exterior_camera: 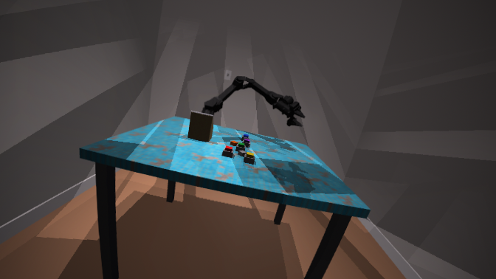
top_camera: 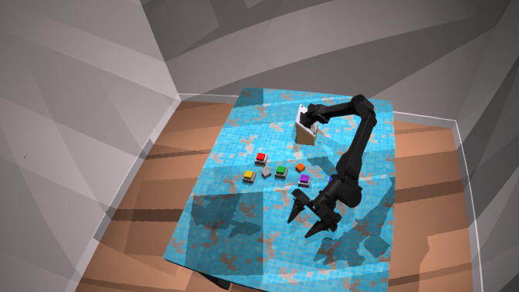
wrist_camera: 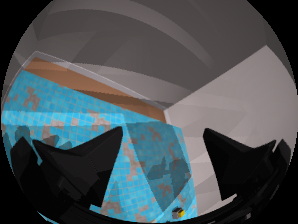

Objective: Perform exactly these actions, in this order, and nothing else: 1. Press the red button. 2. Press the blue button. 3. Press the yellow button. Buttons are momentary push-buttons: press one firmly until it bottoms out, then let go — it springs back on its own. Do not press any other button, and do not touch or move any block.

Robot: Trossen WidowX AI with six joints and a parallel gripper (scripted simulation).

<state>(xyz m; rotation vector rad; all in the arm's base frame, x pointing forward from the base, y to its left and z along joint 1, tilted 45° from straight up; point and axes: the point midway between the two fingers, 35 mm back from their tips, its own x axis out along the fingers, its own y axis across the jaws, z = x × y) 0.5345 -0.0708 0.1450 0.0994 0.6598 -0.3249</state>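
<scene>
Now: the red button 420 mm behind my gripper tip, 220 mm to the right of it and 180 mm below it. Also, from my gripper tip: purple button: 310 mm behind, 10 mm to the right, 180 mm below; blue button: 310 mm behind, 110 mm to the left, 180 mm below; green button: 350 mm behind, 120 mm to the right, 180 mm below.
</scene>
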